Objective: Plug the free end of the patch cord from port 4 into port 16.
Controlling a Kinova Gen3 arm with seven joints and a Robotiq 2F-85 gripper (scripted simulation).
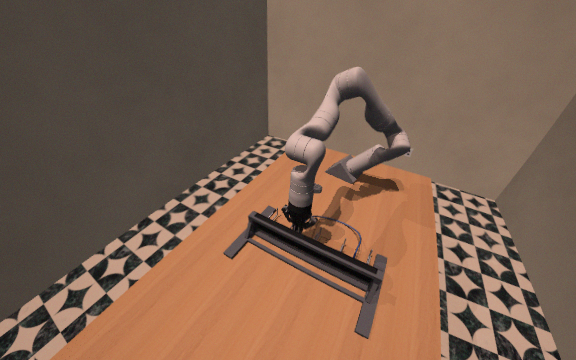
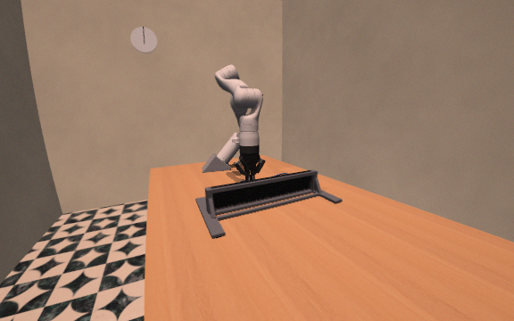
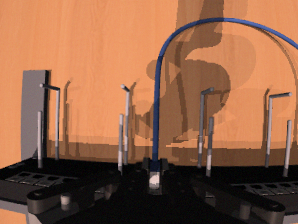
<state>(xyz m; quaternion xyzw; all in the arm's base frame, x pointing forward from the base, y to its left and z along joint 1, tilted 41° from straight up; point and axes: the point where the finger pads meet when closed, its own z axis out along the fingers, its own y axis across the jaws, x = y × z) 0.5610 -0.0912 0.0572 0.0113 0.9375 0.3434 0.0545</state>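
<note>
Now: hand 1 cm short of the patch cord plug and 2 cm above it.
</note>
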